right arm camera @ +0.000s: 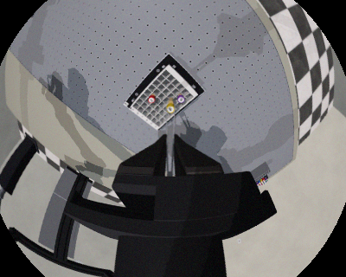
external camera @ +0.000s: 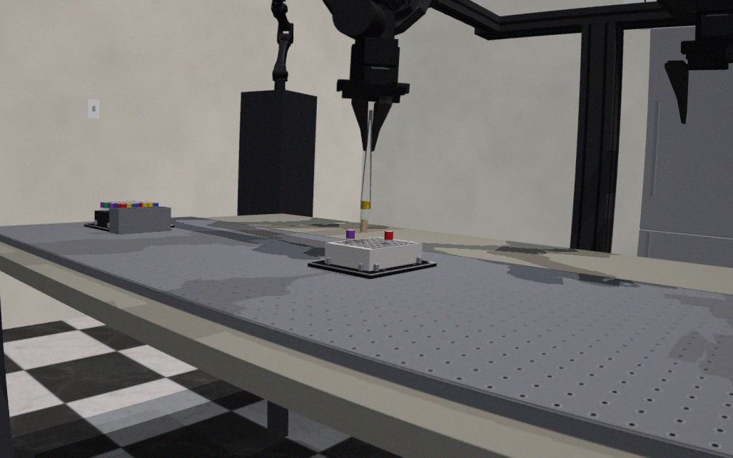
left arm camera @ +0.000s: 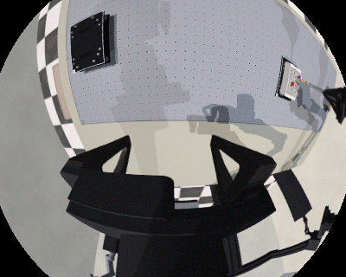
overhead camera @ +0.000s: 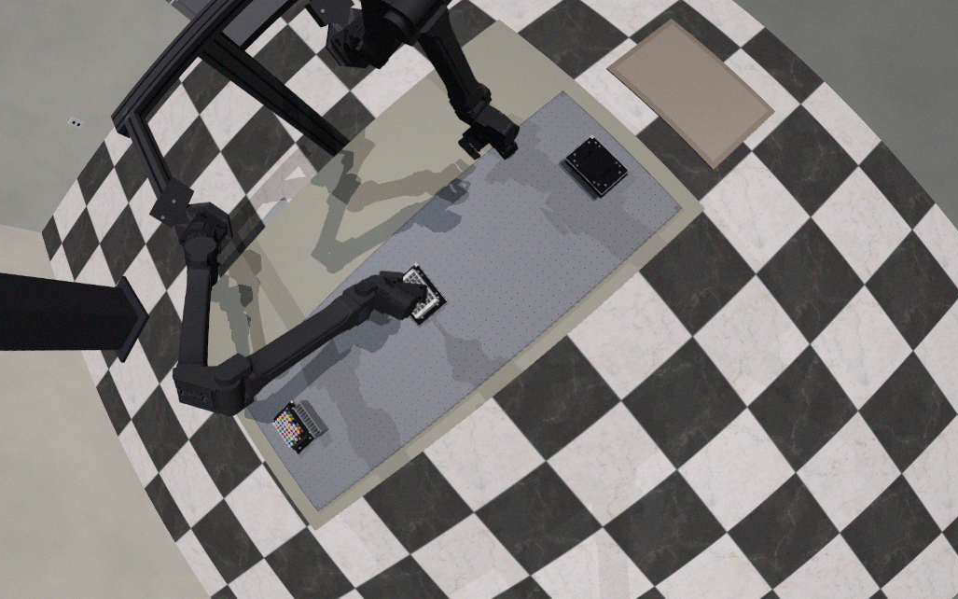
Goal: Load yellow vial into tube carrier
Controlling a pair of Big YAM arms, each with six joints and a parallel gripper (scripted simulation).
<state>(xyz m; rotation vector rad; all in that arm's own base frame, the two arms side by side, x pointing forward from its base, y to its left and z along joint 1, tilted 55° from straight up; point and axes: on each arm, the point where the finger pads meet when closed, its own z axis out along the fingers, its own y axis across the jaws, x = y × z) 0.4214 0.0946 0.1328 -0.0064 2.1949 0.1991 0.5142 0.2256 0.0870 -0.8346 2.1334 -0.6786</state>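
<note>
Right now the white tube carrier TC is 20 mm behind my right hand, 10 mm to the left of it and 160 mm below it. Round my right hand: grey holder H1: 20 mm behind, 560 mm to the right, 170 mm below.
</note>
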